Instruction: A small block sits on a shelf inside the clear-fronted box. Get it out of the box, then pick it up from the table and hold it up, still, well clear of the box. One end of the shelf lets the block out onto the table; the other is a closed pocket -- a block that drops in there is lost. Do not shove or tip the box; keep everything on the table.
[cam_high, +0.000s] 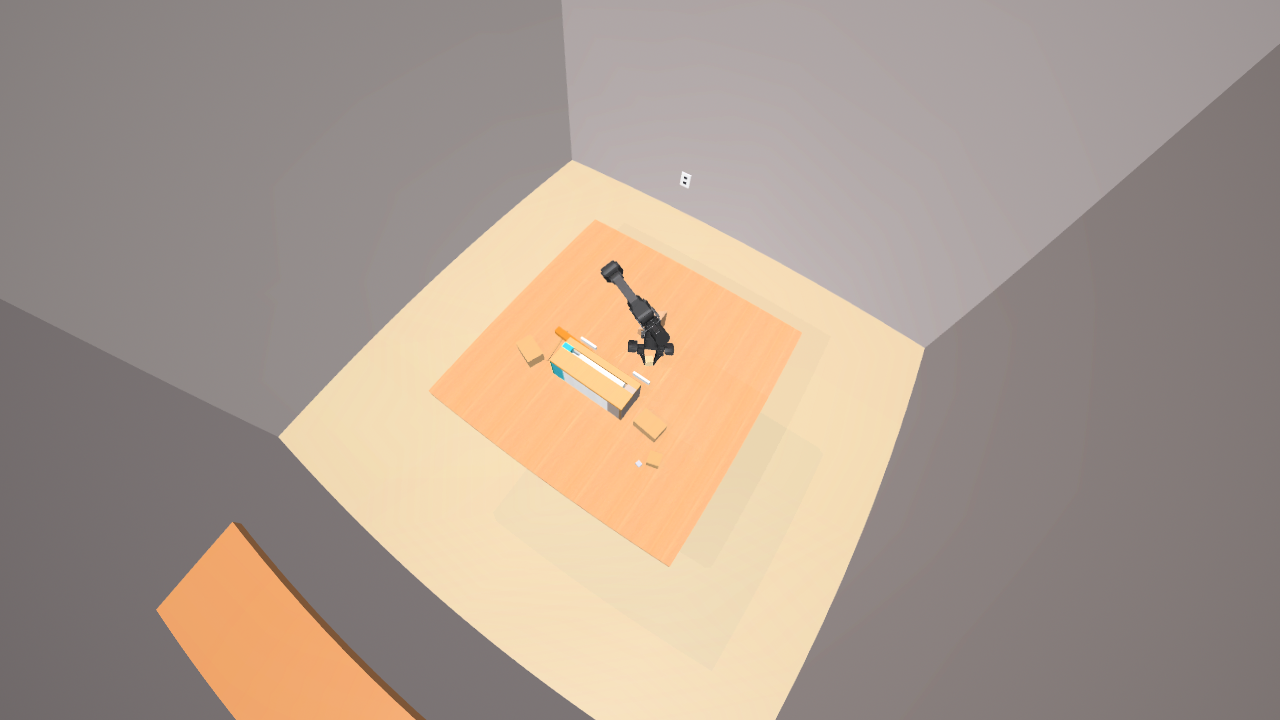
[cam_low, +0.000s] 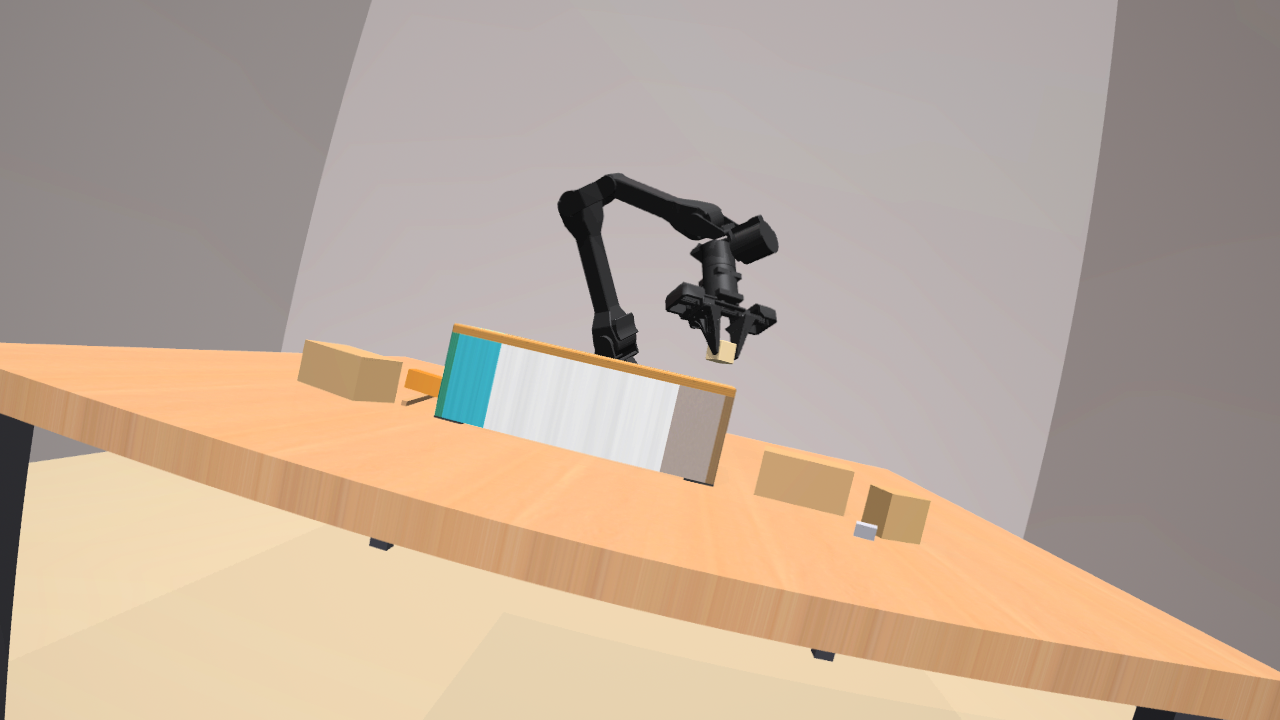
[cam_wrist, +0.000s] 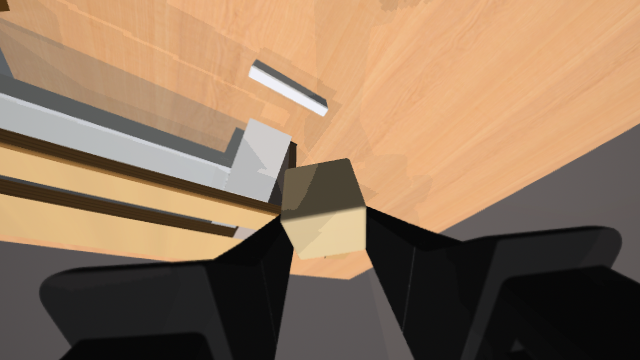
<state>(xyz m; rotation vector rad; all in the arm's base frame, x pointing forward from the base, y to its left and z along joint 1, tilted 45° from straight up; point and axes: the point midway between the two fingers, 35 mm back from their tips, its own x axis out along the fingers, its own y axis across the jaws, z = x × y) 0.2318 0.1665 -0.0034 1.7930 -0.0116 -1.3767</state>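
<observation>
My gripper tip is now 1 cm to the left of the tan block, 1 cm below it and 1 cm past it. From my gripper tip the other things lie so: box: 19 cm to the right, 11 cm below, 9 cm ahead; cube: 30 cm ahead, 21 cm to the left, 14 cm below; orange stick: 38 cm to the right, 15 cm below, 2 cm ahead.
</observation>
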